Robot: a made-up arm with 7 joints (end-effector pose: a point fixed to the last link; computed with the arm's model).
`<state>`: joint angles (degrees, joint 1 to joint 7).
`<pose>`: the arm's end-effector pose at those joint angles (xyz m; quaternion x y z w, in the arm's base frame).
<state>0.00 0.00 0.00 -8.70 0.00 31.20 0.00</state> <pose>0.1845 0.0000 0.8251 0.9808 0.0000 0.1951 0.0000</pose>
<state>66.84 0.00 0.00 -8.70 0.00 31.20 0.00</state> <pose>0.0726 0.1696 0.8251 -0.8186 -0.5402 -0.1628 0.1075</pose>
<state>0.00 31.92 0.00 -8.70 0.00 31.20 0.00</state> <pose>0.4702 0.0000 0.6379 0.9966 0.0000 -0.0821 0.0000</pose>
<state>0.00 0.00 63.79 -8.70 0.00 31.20 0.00</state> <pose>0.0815 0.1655 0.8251 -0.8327 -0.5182 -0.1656 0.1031</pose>
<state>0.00 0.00 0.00 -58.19 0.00 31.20 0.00</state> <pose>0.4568 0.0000 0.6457 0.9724 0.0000 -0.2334 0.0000</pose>
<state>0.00 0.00 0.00 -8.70 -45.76 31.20 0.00</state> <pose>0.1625 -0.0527 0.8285 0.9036 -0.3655 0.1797 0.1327</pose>
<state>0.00 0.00 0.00 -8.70 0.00 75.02 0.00</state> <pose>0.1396 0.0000 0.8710 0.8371 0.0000 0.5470 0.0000</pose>
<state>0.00 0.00 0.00 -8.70 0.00 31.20 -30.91</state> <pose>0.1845 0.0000 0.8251 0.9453 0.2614 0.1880 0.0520</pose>
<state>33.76 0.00 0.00 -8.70 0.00 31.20 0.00</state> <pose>0.1534 0.1025 0.8251 -0.9385 -0.2848 -0.1867 0.0566</pose>
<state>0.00 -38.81 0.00 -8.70 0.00 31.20 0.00</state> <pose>-0.2280 0.0000 0.8098 0.8603 0.0000 0.5099 0.0000</pose>
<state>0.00 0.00 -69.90 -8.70 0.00 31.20 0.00</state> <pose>0.0634 -0.1733 0.8251 0.8039 -0.5619 0.1599 0.1118</pose>
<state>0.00 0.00 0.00 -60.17 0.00 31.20 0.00</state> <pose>0.4637 0.0000 0.6342 0.9682 0.0000 -0.2501 0.0000</pose>
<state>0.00 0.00 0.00 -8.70 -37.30 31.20 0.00</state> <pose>0.1696 -0.0446 0.8274 0.9293 -0.3006 0.1848 0.1091</pose>
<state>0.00 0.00 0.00 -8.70 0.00 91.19 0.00</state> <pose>0.1163 0.0000 0.8775 0.7519 0.0000 0.6593 0.0000</pose>
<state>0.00 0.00 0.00 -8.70 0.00 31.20 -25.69</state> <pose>0.1845 0.0000 0.8251 0.9562 0.2180 0.1902 0.0434</pose>
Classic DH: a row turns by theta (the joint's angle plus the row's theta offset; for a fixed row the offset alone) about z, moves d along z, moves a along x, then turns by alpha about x. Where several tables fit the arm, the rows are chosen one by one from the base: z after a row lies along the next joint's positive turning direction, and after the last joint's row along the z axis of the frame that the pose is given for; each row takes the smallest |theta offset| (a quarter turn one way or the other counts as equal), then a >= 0, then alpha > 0; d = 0 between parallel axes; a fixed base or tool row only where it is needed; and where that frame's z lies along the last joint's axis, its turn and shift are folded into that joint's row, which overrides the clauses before.
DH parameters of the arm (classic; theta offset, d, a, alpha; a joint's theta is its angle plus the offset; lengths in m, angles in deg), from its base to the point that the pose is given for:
joint 1: 0 0.232 0 -90
joint 2: 0 0 0 90
joint 3: 0 0.208 0.126 90
joint 4: 0 0 -0.074 -90
joint 5: 0 0.345 0 90
joint 6: 0 0 0.086 90
joint 7: 0 0 0 0

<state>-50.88 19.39 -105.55 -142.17 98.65 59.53 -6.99</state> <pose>-0.4048 -0.2026 0.1885 0.0065 0.6474 -0.5997 0.4703</pose>
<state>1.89 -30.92 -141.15 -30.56 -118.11 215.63 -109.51</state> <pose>-0.3689 -0.2112 0.5698 0.3301 0.4448 -0.8209 0.1388</pose>
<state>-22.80 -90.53 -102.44 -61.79 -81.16 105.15 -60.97</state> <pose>-0.6189 -0.2393 0.1488 0.7580 -0.6507 0.0213 0.0394</pose>
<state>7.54 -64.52 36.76 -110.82 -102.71 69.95 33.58</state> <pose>0.0377 0.3153 0.7039 0.3744 -0.3658 0.5839 0.6205</pose>
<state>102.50 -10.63 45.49 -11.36 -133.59 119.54 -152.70</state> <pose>-0.1306 -0.0534 0.8669 0.0706 0.4356 0.3239 0.8369</pose>
